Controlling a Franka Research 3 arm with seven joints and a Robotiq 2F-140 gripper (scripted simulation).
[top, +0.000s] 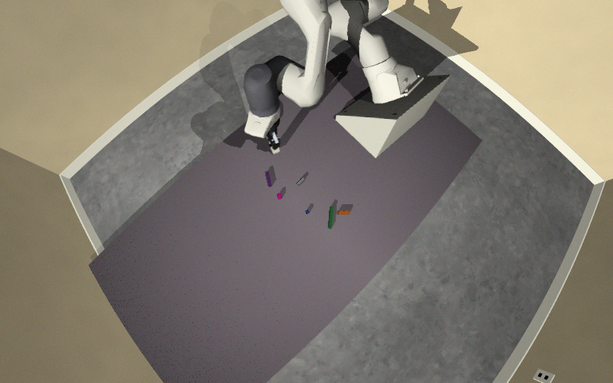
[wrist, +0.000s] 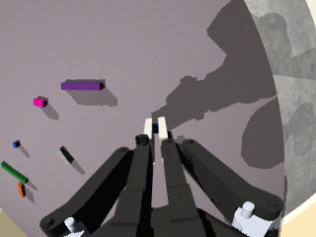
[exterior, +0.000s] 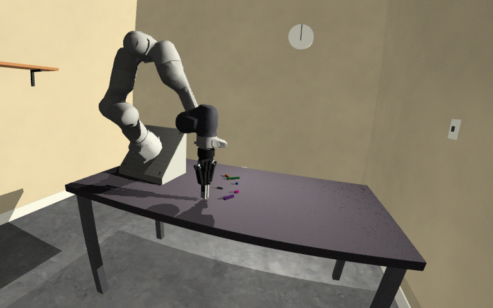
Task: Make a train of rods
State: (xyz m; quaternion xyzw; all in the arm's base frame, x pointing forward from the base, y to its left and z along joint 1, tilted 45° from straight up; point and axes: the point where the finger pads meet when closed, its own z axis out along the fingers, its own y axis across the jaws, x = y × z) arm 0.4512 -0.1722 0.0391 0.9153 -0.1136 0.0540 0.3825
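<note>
Right now my hand is 160 mm to the right of the grey rod and 40 mm above it. From my hand the other things lie so: purple rod: 90 mm ahead, 80 mm to the left, 40 mm below; then green rod: 10 mm ahead, 340 mm to the left, 40 mm below; then magenta rod: 100 mm ahead, 160 mm to the left, 40 mm below.
</note>
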